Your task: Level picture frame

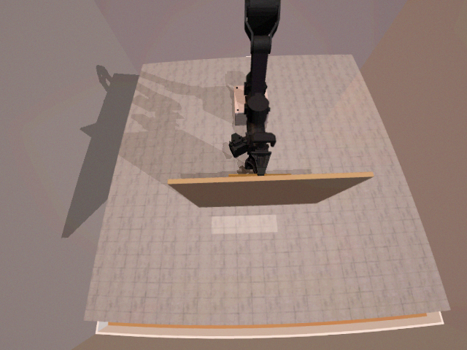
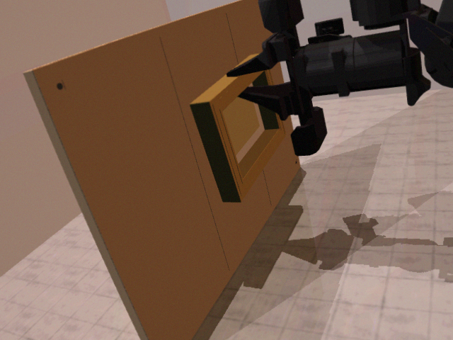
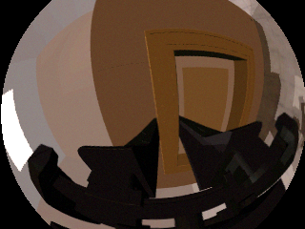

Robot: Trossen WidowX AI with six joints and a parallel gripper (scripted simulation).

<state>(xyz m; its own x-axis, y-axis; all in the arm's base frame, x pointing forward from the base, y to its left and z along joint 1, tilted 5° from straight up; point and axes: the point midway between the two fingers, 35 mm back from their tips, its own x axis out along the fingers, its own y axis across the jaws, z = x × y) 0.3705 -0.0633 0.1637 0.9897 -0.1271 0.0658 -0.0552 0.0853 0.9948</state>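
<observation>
My gripper tip is 5 cm above the golden picture frame. Also, from my gripper tip: brown wall board (2 cm ahead, 1 cm to the left, 7 cm below).
</observation>
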